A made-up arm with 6 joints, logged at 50 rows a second.
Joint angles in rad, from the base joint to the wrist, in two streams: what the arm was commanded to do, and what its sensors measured. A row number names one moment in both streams.
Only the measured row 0 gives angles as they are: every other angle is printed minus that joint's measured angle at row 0.
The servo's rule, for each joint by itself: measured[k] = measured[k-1] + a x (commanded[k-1-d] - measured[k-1]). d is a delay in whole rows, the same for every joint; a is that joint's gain. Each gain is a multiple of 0.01, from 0.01 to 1. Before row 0 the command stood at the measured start. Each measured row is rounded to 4 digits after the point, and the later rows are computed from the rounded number. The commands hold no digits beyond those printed.
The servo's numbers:
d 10
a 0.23 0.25 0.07 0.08 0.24 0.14
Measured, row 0:
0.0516 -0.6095 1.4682 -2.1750 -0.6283 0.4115
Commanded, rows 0 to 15:
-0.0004 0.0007 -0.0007 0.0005 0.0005 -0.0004
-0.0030 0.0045 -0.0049 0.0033 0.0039 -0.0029
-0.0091 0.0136 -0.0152 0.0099 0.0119 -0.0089
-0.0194 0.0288 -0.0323 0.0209 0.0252 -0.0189
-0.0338 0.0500 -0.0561 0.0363 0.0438 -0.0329
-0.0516 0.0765 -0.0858 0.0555 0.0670 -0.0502
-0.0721 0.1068 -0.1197 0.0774 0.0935 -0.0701
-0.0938 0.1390 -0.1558 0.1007 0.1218 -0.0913
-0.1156 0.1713 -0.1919 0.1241 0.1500 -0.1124
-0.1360 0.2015 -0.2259 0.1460 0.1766 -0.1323
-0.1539 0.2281 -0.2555 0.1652 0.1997 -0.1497
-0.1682 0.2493 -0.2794 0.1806 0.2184 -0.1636
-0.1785 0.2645 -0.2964 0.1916 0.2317 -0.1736
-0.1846 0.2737 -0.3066 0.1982 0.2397 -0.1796
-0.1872 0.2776 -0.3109 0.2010 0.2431 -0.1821
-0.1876 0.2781 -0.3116 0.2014 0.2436 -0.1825
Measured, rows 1 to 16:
0.0000 0.0000 0.0000 0.0000 0.0000 0.0000
0.0000 0.0000 0.0000 0.0000 0.0000 0.0000
0.0000 0.0000 0.0000 0.0000 0.0000 0.0000
0.0000 0.0000 0.0000 0.0000 0.0000 0.0000
0.0000 0.0000 0.0000 0.0000 0.0000 0.0000
0.0000 0.0000 0.0000 0.0000 0.0000 0.0000
0.0000 0.0000 0.0000 0.0000 0.0000 0.0000
0.0000 0.0000 0.0000 0.0000 0.0000 0.0000
0.0000 0.0000 0.0000 0.0000 0.0000 0.0000
0.0000 0.0000 0.0000 0.0000 0.0000 0.0000
-0.0001 0.0002 0.0000 0.0000 0.0001 -0.0001
-0.0008 0.0013 -0.0003 0.0003 0.0010 -0.0005
-0.0027 0.0044 -0.0013 0.0011 0.0036 -0.0017
-0.0065 0.0105 -0.0035 0.0027 0.0088 -0.0041
-0.0128 0.0204 -0.0072 0.0054 0.0172 -0.0081
-0.0217 0.0344 -0.0127 0.0094 0.0292 -0.0140

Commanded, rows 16 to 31:
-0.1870 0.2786 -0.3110 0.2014 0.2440 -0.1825
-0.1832 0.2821 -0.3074 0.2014 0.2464 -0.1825
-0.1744 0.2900 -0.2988 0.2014 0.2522 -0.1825
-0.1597 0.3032 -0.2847 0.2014 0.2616 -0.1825
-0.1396 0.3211 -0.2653 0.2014 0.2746 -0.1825
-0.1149 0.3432 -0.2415 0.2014 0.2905 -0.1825
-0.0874 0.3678 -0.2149 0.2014 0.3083 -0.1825
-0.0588 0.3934 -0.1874 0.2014 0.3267 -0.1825
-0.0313 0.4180 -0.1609 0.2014 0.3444 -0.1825
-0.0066 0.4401 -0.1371 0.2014 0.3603 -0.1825
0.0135 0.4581 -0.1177 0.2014 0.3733 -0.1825
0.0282 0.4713 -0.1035 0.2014 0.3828 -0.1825
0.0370 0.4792 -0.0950 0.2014 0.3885 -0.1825
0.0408 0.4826 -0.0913 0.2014 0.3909 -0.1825
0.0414 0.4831 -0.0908 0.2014 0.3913 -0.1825
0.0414 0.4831 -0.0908 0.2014 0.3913 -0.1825
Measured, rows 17 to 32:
-0.0333 0.0525 -0.0202 0.0148 0.0446 -0.0219
-0.0472 0.0741 -0.0297 0.0217 0.0631 -0.0316
-0.0629 0.0984 -0.0411 0.0299 0.0840 -0.0429
-0.0797 0.1242 -0.0540 0.0392 0.1062 -0.0554
-0.0968 0.1502 -0.0681 0.0493 0.1286 -0.0686
-0.1132 0.1750 -0.0829 0.0598 0.1502 -0.0819
-0.1282 0.1974 -0.0978 0.0703 0.1698 -0.0947
-0.1412 0.2165 -0.1124 0.0805 0.1866 -0.1066
-0.1518 0.2318 -0.1263 0.0901 0.2002 -0.1172
-0.1600 0.2434 -0.1393 0.0990 0.2106 -0.1263
-0.1662 0.2522 -0.1513 0.1072 0.2186 -0.1342
-0.1701 0.2597 -0.1622 0.1147 0.2253 -0.1410
-0.1711 0.2673 -0.1718 0.1216 0.2318 -0.1468
-0.1685 0.2763 -0.1797 0.1280 0.2390 -0.1518
-0.1619 0.2875 -0.1857 0.1339 0.2475 -0.1561
-0.1511 0.3014 -0.1896 0.1393 0.2578 -0.1598

